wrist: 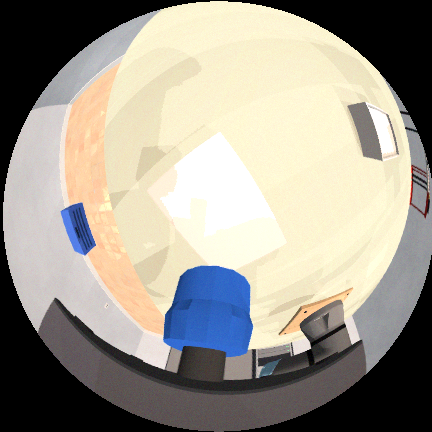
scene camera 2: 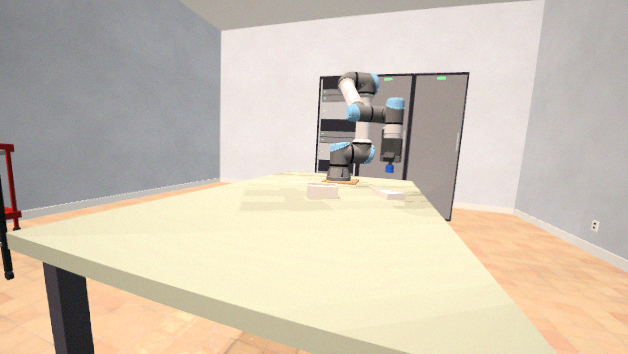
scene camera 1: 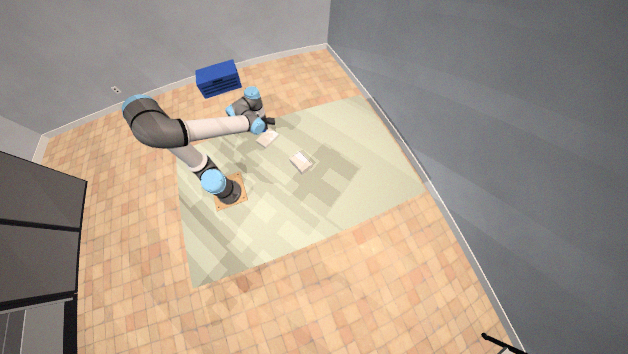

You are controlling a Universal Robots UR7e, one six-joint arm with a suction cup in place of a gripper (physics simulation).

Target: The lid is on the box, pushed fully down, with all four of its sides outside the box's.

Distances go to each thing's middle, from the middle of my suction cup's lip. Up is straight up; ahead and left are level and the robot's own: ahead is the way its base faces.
Scene:
Right now my suction cup is 12 cm above the white lid [wrist: 209,196].

